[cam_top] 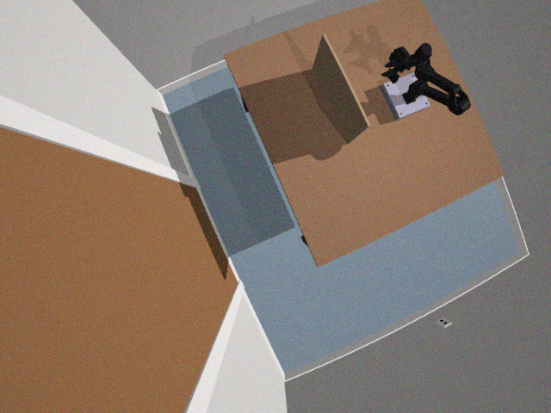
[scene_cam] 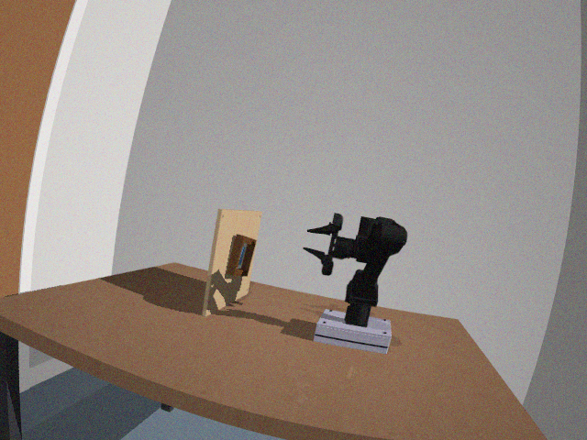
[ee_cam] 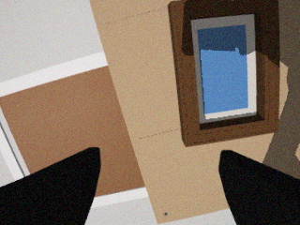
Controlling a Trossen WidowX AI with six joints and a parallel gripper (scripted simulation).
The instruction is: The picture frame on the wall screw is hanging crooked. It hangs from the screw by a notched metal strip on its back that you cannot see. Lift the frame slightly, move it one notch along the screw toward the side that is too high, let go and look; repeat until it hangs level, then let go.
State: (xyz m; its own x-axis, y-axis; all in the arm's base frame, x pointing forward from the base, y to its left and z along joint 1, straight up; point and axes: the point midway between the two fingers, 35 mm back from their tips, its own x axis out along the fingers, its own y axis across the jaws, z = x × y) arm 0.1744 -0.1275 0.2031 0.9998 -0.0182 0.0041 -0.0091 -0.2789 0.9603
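Right now the picture frame is 19 cm ahead of my gripper tip and 9 cm below it. The rest, counted from my gripper tip: wall panel 21 cm ahead, 10 cm below, 1 cm to the right.
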